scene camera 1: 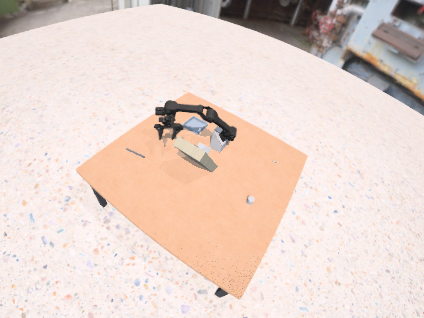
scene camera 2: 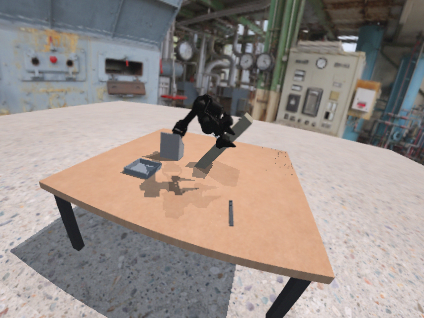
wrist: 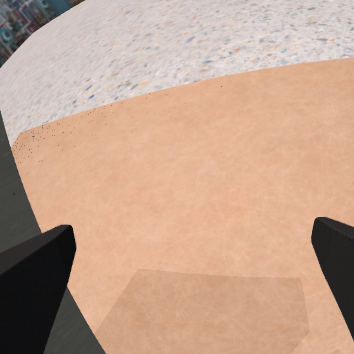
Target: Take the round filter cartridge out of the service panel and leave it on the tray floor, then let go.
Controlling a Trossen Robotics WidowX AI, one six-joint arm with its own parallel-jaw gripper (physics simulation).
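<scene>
The service panel [scene camera 1: 191, 151] [scene camera 2: 210, 157] is a thick grey-beige slab, tilted over the table; its dark side shows at the left of the wrist view [wrist: 15, 200]. I cannot make out the round filter cartridge in or on the panel in these views. The blue-grey tray [scene camera 1: 196, 123] [scene camera 2: 135, 173] is shallow and lies flat on the table, with no cartridge discernible in it. My gripper [scene camera 1: 167, 136] [scene camera 2: 232, 139] [wrist: 196, 235] is open, with nothing between its fingers. It hangs above the table beside the raised end of the panel, and overlaps the panel in scene camera 2.
A grey upright block [scene camera 1: 218, 141] [scene camera 2: 171, 146] stands near the arm's base. A thin dark bar [scene camera 1: 135, 153] [scene camera 2: 231, 213] lies on the table. A small pale cylinder [scene camera 1: 250, 200] stands away from the panel. A white piece [scene camera 1: 203, 147] lies behind the panel.
</scene>
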